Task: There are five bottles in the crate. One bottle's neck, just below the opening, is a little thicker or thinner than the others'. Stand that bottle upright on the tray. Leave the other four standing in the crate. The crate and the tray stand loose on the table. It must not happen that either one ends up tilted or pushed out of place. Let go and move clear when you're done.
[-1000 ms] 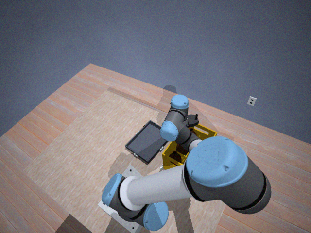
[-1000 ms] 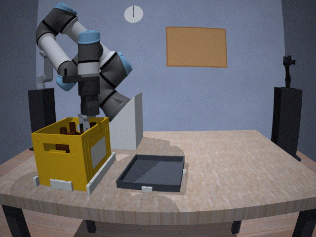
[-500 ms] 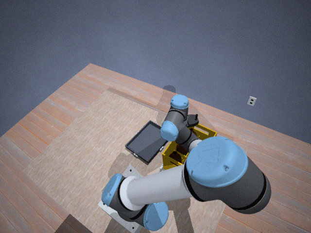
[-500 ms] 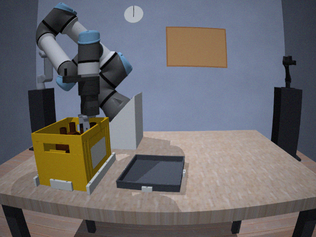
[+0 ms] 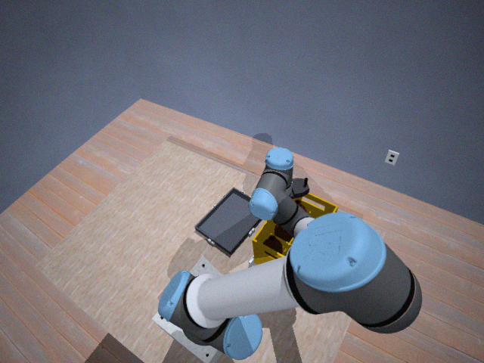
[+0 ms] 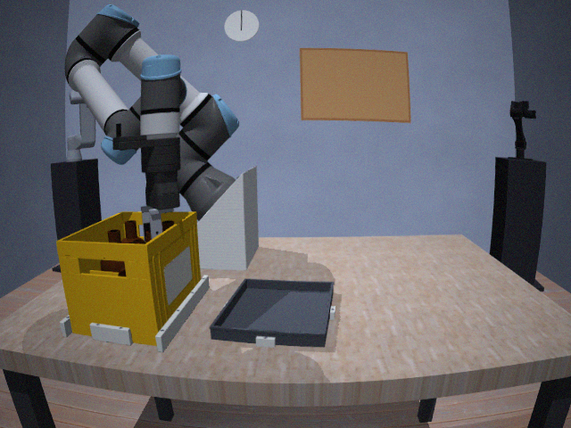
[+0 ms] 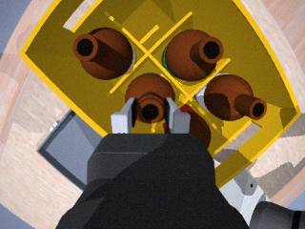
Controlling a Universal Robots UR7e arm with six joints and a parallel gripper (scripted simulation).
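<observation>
Now: hand 10 mm short of the yellow crate, 40 mm to the left of it and 80 mm above it. From my hand the other things lie so: dark tray 50 mm behind, 230 mm to the left, 150 mm below; then bottle 90 mm ahead, 10 mm to the left, 70 mm below.
</observation>
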